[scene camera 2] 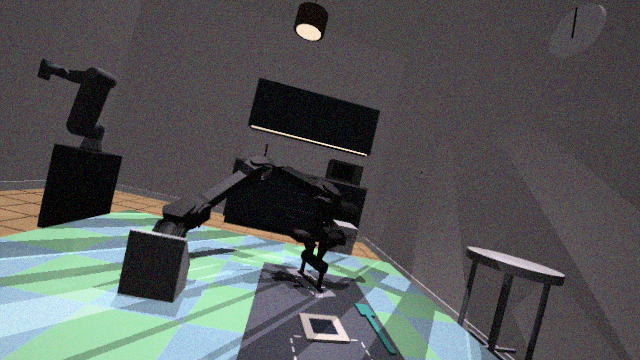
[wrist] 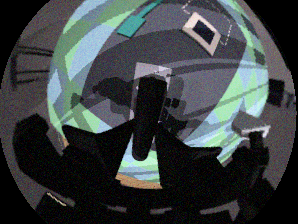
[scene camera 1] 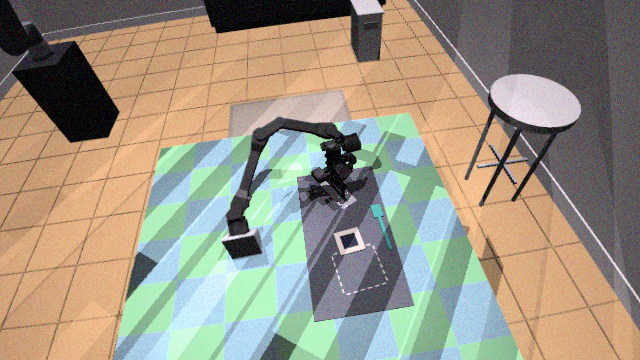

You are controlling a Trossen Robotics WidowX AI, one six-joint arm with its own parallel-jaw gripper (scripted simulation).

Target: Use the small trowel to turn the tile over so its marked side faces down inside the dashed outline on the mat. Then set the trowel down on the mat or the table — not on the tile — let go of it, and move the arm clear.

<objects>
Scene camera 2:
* my gripper: 313, 262
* dark-handled float: 315, 287, held by my gripper
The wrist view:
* my gripper: 145, 123
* dark-handled float: 151, 83
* tile: 197, 28
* mat: 197, 82
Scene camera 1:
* my gripper: 335, 180
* mat: 321, 216
</objects>
